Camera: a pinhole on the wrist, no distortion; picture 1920 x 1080 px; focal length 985.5 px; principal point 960.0 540.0 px. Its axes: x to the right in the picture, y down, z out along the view. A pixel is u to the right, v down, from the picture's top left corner.
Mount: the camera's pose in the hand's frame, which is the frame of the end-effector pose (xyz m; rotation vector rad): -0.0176 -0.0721 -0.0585 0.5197 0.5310 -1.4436
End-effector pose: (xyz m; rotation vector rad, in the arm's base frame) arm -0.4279 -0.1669 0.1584 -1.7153 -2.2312 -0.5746
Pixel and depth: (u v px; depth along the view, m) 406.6 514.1 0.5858
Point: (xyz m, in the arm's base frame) -0.5789 0.0424 -0.4188
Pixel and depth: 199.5 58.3 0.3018
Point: -0.4597 -0.1832 -0.2132
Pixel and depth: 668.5 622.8 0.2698
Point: -0.5955 -0.1056 -0.0430
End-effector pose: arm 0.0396 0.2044 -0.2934 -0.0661 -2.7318 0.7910
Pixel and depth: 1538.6 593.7 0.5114
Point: -0.0204 -0.3981 -0.0751
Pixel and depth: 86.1 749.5 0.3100
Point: -0.1027 -0.0151 -0.5434
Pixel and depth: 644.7 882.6 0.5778
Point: -0.2796 -0.2708 -0.5067
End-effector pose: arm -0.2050 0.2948 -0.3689 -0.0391 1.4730 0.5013
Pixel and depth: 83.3 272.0 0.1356
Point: -0.0686 0.2588 -0.3179
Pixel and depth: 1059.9 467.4 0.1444
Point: -0.1031 0.1458 -0.3893
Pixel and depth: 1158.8 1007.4 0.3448
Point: 0.0706 0.0992 -0.5922
